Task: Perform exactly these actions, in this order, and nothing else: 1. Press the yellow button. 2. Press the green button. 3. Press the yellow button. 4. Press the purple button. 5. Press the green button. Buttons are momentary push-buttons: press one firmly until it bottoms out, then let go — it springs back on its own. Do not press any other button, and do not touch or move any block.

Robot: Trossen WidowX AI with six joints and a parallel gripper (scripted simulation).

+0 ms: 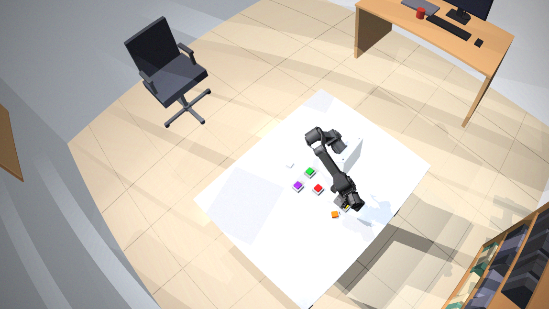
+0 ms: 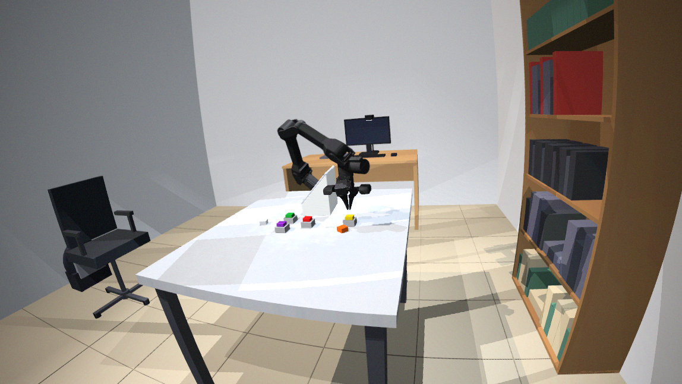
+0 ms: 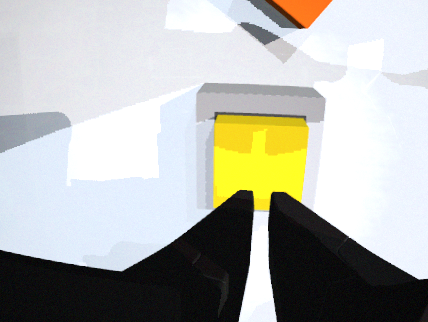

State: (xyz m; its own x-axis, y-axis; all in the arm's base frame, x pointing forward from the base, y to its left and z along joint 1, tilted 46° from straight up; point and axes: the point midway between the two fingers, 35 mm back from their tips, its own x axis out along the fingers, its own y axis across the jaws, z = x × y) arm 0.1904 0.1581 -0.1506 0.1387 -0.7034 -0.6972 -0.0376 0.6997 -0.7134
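My gripper tip is 3 cm above the yellow button. From my gripper tip the other things lie so: red button: 3 cm ahead, 18 cm to the right, 3 cm below; green button: 1 cm behind, 28 cm to the right, 3 cm below; orange block: 7 cm ahead, 1 cm to the right, 5 cm below.
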